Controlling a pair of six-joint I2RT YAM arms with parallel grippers.
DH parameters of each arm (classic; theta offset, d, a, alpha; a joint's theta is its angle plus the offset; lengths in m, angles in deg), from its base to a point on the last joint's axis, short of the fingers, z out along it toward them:
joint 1: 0 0.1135 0.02 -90
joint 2: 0 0 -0.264 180
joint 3: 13.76 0 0.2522 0
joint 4: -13.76 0 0.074 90
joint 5: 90 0 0 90
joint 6: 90 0.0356 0 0
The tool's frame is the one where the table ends.
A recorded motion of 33 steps. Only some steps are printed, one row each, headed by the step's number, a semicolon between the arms.
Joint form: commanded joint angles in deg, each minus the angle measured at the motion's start. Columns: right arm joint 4, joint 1, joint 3, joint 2, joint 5, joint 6; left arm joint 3, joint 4, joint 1, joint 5, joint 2, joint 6.
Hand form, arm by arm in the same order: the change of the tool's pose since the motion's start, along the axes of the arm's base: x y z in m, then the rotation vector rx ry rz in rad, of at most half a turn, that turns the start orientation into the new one. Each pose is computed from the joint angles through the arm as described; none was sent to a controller.
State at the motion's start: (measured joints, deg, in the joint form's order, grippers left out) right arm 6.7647 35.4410 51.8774 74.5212 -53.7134 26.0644; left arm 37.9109 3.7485 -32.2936 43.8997 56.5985 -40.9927
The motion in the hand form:
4: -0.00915 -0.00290 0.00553 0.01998 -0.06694 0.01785; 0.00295 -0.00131 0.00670 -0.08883 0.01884 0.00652
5: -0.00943 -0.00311 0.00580 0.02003 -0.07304 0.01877; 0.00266 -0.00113 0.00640 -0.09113 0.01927 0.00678
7: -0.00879 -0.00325 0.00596 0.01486 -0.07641 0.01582; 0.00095 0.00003 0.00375 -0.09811 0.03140 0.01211
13: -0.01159 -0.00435 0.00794 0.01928 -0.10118 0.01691; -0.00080 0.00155 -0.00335 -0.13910 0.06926 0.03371
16: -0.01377 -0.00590 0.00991 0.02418 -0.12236 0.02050; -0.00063 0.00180 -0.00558 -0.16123 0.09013 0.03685
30: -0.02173 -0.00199 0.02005 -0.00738 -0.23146 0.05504; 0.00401 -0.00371 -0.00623 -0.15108 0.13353 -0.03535
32: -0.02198 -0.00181 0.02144 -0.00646 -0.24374 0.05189; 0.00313 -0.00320 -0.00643 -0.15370 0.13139 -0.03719
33: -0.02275 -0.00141 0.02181 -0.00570 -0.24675 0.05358; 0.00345 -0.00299 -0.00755 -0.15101 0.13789 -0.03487
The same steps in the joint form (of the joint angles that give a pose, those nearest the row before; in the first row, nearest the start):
4: 0.62 0.59 -1.08 -2.36 -0.08 -2.33; -0.82 7.77 0.21 0.83 0.44 -6.73
5: 0.53 0.59 -1.08 -2.45 -0.08 -2.68; -1.00 8.03 0.21 0.84 0.35 -6.91
7: -0.08 0.51 -0.81 -2.36 0.10 -3.21; -1.96 8.82 0.21 0.66 -0.17 -7.95
13: -0.09 0.68 -1.07 -3.15 0.36 -4.18; -4.77 13.73 0.21 -0.13 -0.61 -12.52
16: -0.17 0.68 -1.25 -3.86 0.28 -5.06; -5.74 16.20 0.30 -0.04 -0.44 -14.90
30: -6.68 2.44 1.56 -4.74 1.59 -13.49; -4.25 15.76 0.21 4.26 2.11 -15.61
32: -6.68 2.53 1.74 -4.82 1.94 -13.93; -4.51 16.03 0.21 4.35 1.85 -15.70
33: -6.68 2.70 1.74 -4.91 2.03 -14.02; -4.60 15.85 0.30 4.35 1.93 -15.78

